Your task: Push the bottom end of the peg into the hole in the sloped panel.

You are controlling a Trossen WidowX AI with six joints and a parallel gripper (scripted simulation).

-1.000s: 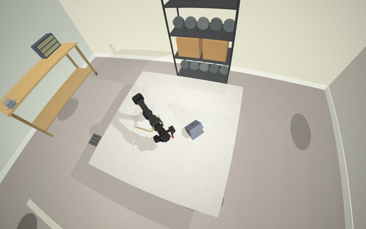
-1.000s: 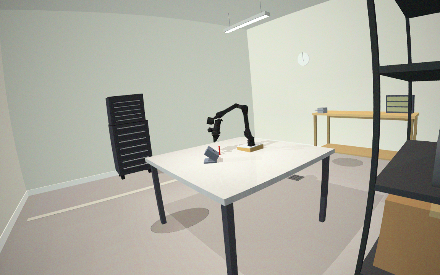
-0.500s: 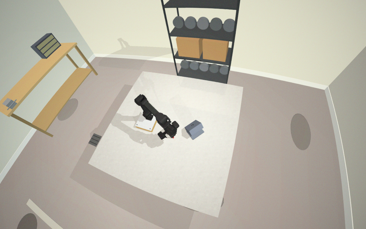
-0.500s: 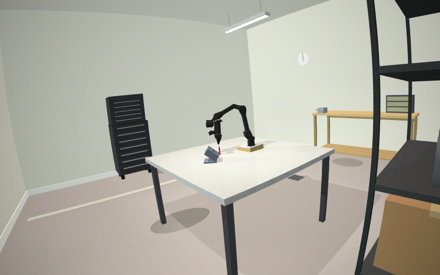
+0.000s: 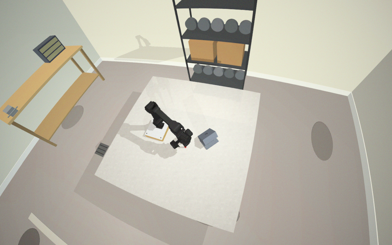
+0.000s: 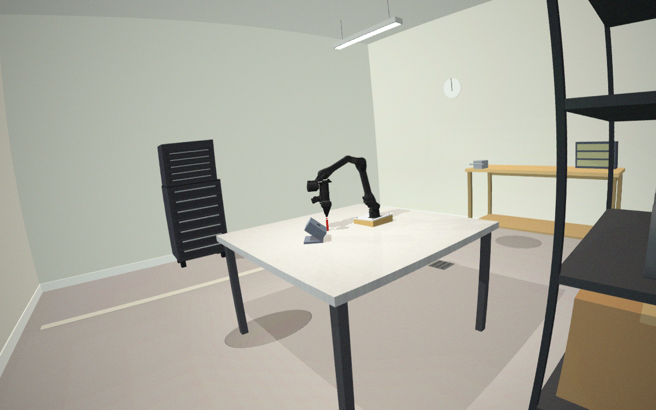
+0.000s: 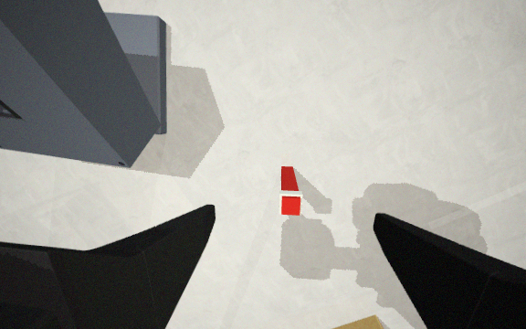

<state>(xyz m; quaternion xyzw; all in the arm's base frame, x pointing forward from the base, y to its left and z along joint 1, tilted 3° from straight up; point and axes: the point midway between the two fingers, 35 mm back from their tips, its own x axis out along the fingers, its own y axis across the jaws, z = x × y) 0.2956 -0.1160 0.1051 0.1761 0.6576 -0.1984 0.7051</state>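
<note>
My gripper tip is now 40 mm above the red square peg. The rest, counted from my gripper tip: grey sloped panel: 160 mm ahead, 120 mm to the left, 30 mm below.
</note>
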